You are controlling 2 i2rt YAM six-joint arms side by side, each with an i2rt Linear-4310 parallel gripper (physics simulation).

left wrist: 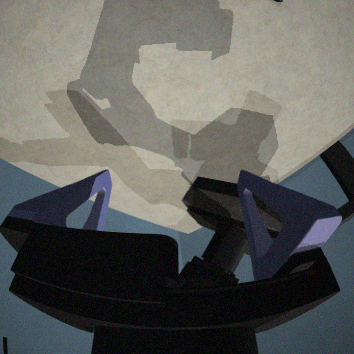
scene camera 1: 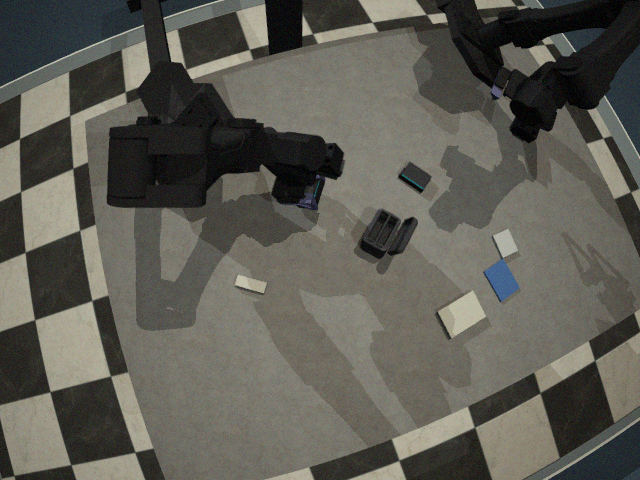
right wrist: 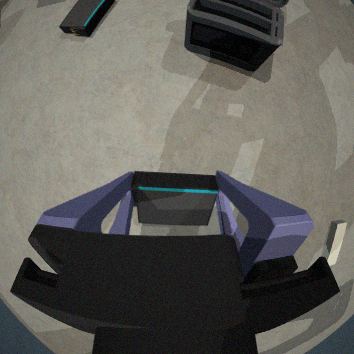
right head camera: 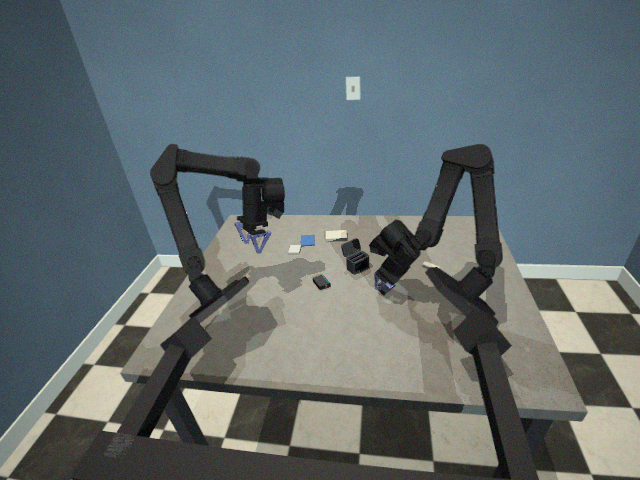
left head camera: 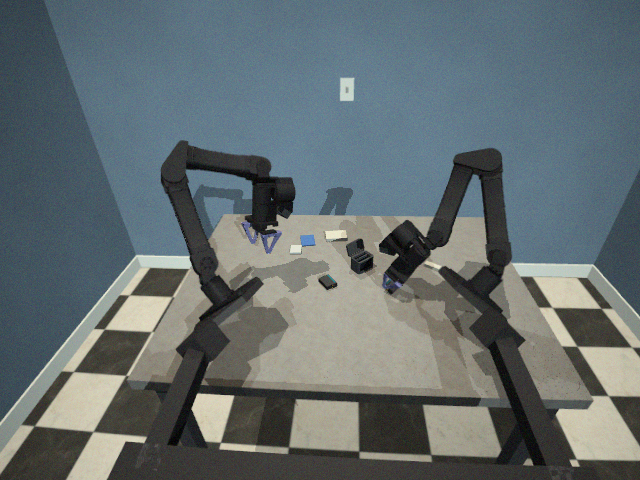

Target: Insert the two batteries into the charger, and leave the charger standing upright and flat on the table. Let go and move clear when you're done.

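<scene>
The black charger [left head camera: 361, 261] [right head camera: 357, 262] [scene camera 1: 379, 235] [right wrist: 225, 40] stands upright on the table, lid open, two slots facing up; they look empty. One black battery with a teal stripe [left head camera: 327, 282] [right head camera: 321, 282] [scene camera 1: 415, 176] [right wrist: 86, 17] lies flat, left of the charger in the head views. My right gripper [left head camera: 391, 284] [right head camera: 384, 285] [scene camera 1: 312, 198] [right wrist: 174, 178] is shut on the other battery [right wrist: 175, 207], teal stripe showing between the fingertips, above the table and right of the charger in the head views. My left gripper [left head camera: 261, 246] [right head camera: 252, 246] [left wrist: 174, 176] is open and empty, high at the left.
A small white block [left head camera: 295, 249] [scene camera 1: 505, 243], a blue block [left head camera: 307, 240] [scene camera 1: 501, 280] and a cream block [left head camera: 336, 235] [scene camera 1: 461, 314] lie behind the charger in the left head view. A narrow cream block [scene camera 1: 250, 284] [right wrist: 336, 242] lies near the right arm.
</scene>
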